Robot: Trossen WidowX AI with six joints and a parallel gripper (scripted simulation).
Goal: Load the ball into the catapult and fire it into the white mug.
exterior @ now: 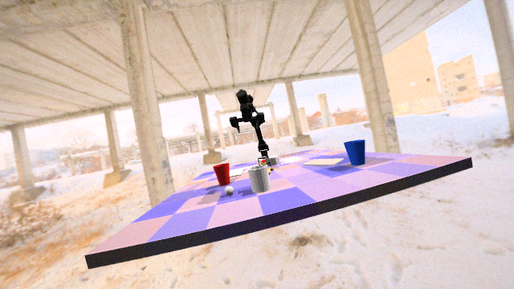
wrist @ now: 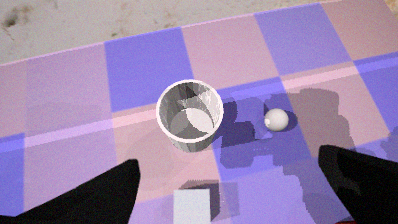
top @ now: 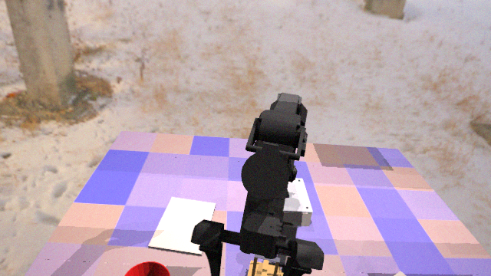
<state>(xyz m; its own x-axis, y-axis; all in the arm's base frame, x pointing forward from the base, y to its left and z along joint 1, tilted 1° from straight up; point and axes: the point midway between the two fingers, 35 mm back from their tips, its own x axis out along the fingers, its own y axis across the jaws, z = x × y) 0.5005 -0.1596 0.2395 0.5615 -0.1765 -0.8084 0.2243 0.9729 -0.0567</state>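
Now: the red ball 310 mm behind my gripper tip, 210 mm below it and 110 mm to the left of it. Also, from my gripper tip: red cup: 240 mm below, 180 mm to the right, 150 mm behind; then white ball: 250 mm below, 140 mm to the right, 70 mm ahead; then white mug: 240 mm below, 100 mm ahead.
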